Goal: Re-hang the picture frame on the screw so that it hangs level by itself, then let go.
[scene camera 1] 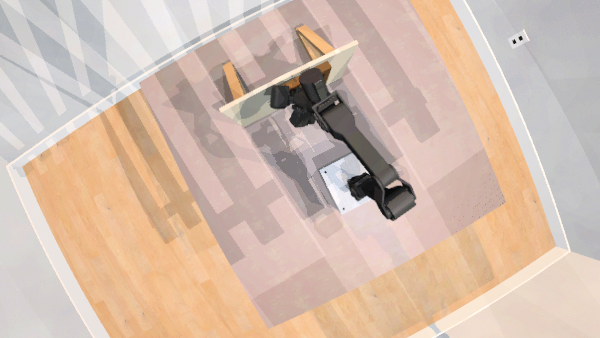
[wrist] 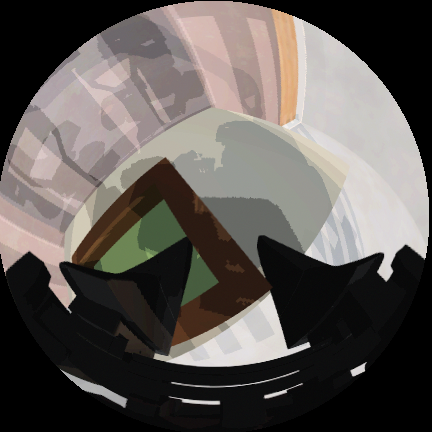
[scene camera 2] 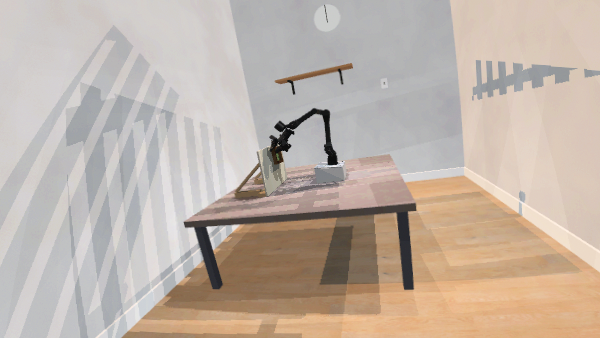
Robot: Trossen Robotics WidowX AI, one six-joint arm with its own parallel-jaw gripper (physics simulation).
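Seen in the pictures: gripper, fingertip midpoint: [wrist: 225, 241] [scene camera 2: 272, 153]; arm's base, link origin: [scene camera 1: 356, 185] [scene camera 2: 333, 163].
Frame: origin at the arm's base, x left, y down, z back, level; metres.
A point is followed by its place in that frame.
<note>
The picture frame [wrist: 177, 189] @[x 0.161, y -0.116, z -0.364 m] [scene camera 2: 277, 157] @[x 0.058, y -0.106, z -0.413 m] [scene camera 1: 325, 68] @[x 0.019, y -0.187, z -0.407 m] is dark brown with a green picture. It lies against the cream upright board [scene camera 1: 248, 107] @[x 0.292, y -0.120, z -0.384 m] [scene camera 2: 268, 176] @[x 0.285, y -0.015, z -0.385 m] [wrist: 282, 160] @[x 0.283, y -0.132, z -0.386 m], near the board's top edge. In the wrist view it looks turned at an angle to the board's edges. My gripper [wrist: 225, 241] @[x 0.167, y -0.159, z -0.388 m] [scene camera 2: 276, 148] @[x 0.167, y -0.159, z -0.388 m] [scene camera 1: 291, 98] @[x 0.167, y -0.159, z -0.388 m] is at the board's face, shut on the frame's side bar. The screw is hidden.
Two wooden braces [scene camera 1: 233, 80] @[x 0.325, y -0.041, z -0.524 m] [scene camera 1: 312, 41] @[x -0.003, y -0.042, z -0.574 m] [scene camera 2: 246, 192] @[x 0.349, y 0.072, z -0.552 m] prop the board from behind. The arm's grey base block [scene camera 1: 335, 184] @[x 0.080, y -0.004, z -0.030 m] [scene camera 2: 329, 172] @[x 0.108, y 0.036, z -0.001 m] stands on the table [scene camera 2: 366, 191] @[x 0.363, y 0.105, z 0.286 m] in front of the board. A wall lies close behind the board.
</note>
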